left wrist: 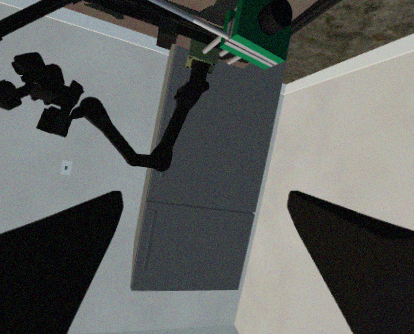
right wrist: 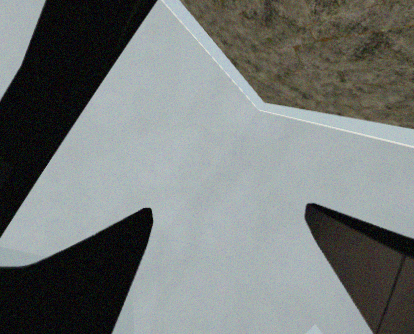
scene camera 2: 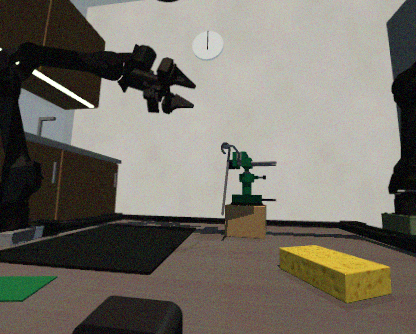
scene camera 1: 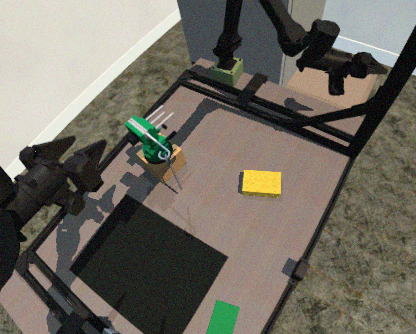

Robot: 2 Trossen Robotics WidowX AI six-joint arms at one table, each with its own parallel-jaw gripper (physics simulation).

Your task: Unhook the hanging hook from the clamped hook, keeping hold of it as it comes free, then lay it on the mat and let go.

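Frame: origin at the left arm's base, x right, y back, z down, level; millimetres.
Seen in the pictures: left gripper, fingertip midpoint: (left wrist: 206,199) (scene camera 2: 194,97) (scene camera 1: 89,139); right gripper, fingertip midpoint: (left wrist: 7,76) (right wrist: 228,212) (scene camera 1: 378,71); left arm's base, origin of the base link: (scene camera 2: 6,228); right arm's base, origin of the base link: (left wrist: 200,65) (scene camera 2: 410,214) (scene camera 1: 226,64).
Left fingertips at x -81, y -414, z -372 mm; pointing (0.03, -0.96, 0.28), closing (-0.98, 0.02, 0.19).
Note:
Pixels of each thing's top centre, then the offset from my left fingertips to it. "pt": a spot on its surface instead. Level surfaces: height alone.
- thin grey rod, middle of its top: (scene camera 1: 166,159) (scene camera 2: 223,141) dx +92, dy -72, dz +154 mm
- green vise, middle of its top: (left wrist: 237,63) (scene camera 1: 145,117) (scene camera 2: 251,152) dx -24, dy -179, dz +156 mm
- wooden block, middle of its top: (scene camera 2: 246,204) (scene camera 1: 158,151) dx -30, dy -167, dz +313 mm
- black mat, its level: dz +393 mm
- yellow sponge, middle of its top: (scene camera 2: 327,256) (scene camera 1: 261,181) dx +309, dy -185, dz +367 mm
- green patch, surface spot: (scene camera 2: 25,288) (scene camera 1: 228,309) pt dx +326, dy +194, dz +397 mm
The hanging hook, a thin grey rod (scene camera 1: 173,172) (scene camera 2: 225,185), hangs steeply from the curved end of the clamped hook (scene camera 1: 154,138) (scene camera 2: 236,149). The green vise (scene camera 1: 156,151) (scene camera 2: 246,187) (left wrist: 252,30) holds the clamped hook and stands on a wooden block (scene camera 1: 175,164) (scene camera 2: 245,222). The black mat (scene camera 1: 150,265) (scene camera 2: 100,245) lies flat. My left gripper (scene camera 1: 89,142) (scene camera 2: 194,96) (left wrist: 206,199) is open and empty, left of the vise and above its height in scene camera 2. My right gripper (right wrist: 228,212) is open and empty, beyond the table's far edge in scene camera 1.
A yellow sponge (scene camera 1: 261,182) (scene camera 2: 330,272) lies on the table, right of the block. A green patch (scene camera 1: 223,317) (scene camera 2: 25,288) lies near the mat. A black frame (scene camera 1: 240,101) edges the table, and a slanted black post (scene camera 1: 385,97) rises at its right corner.

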